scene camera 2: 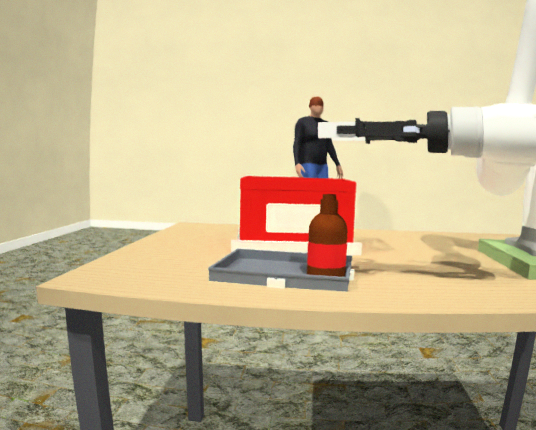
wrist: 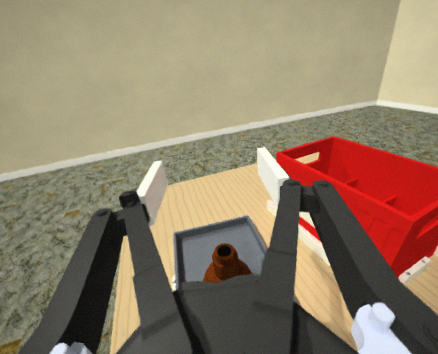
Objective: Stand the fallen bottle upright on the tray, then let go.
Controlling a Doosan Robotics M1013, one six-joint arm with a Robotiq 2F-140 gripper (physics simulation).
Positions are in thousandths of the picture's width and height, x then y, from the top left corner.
In view: my gripper (scene camera 2: 607,308) and a brown bottle (scene camera 2: 611,557).
The brown bottle is seen too in the wrist view (wrist: 515,750). My gripper is seen too in the wrist view (wrist: 483,470).
